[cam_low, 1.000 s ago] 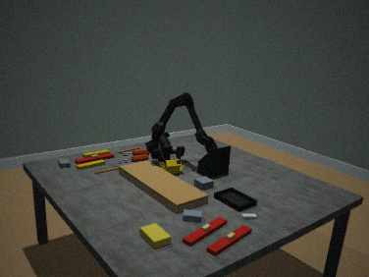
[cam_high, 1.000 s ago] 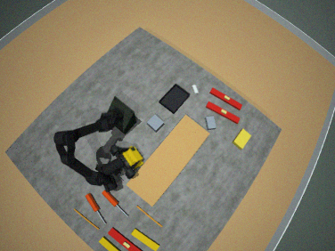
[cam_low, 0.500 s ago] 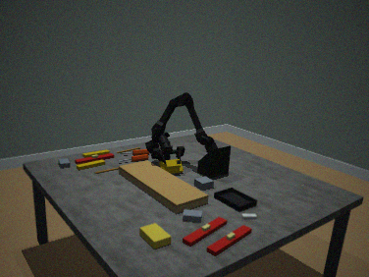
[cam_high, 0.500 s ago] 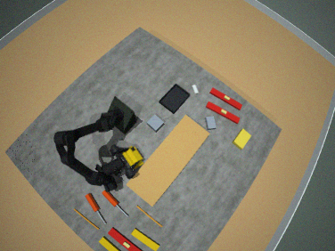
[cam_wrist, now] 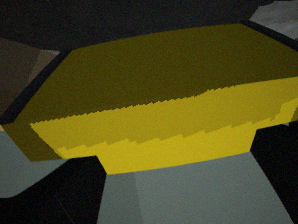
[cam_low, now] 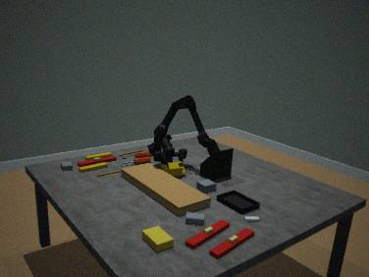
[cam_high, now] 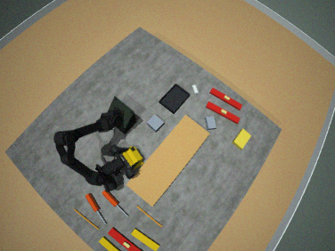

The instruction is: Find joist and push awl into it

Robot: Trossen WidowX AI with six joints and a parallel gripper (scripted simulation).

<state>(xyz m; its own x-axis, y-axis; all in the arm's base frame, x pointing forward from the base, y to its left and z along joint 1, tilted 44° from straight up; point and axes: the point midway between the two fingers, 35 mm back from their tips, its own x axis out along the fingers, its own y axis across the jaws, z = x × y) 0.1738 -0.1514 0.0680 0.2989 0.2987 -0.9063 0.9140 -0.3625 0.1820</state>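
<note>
Right now my gripper tip is 10 mm past the yellow stud finder and 10 mm above it. Also, from my gripper tip: black tray (430 mm to the left, 50 mm below); small white piece (560 mm to the left, 80 mm ahead, 60 mm below); awl (140 mm to the right, 60 mm below, 30 mm behind).
</note>
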